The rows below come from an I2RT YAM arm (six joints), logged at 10 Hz.
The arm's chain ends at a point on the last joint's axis. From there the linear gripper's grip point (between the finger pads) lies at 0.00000 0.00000 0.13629 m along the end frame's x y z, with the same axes.
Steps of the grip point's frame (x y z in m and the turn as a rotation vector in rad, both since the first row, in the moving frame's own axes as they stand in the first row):
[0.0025 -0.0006 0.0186 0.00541 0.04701 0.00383]
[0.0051 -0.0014 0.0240 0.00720 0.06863 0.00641]
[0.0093 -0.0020 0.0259 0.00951 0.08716 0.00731]
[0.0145 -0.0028 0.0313 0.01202 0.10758 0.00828]
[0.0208 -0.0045 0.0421 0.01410 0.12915 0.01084]
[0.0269 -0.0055 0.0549 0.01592 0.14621 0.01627]
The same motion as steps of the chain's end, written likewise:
[-0.0039 0.0001 0.0188 0.00541 0.04701 0.00383]
[-0.0042 -0.0004 0.0243 0.00720 0.06863 0.00641]
[-0.0026 -0.0007 0.0264 0.00951 0.08716 0.00731]
[-0.0001 -0.0012 0.0321 0.01202 0.10758 0.00828]
[0.0032 -0.0027 0.0432 0.01410 0.12915 0.01084]
[0.0070 -0.0035 0.0564 0.01592 0.14621 0.01627]

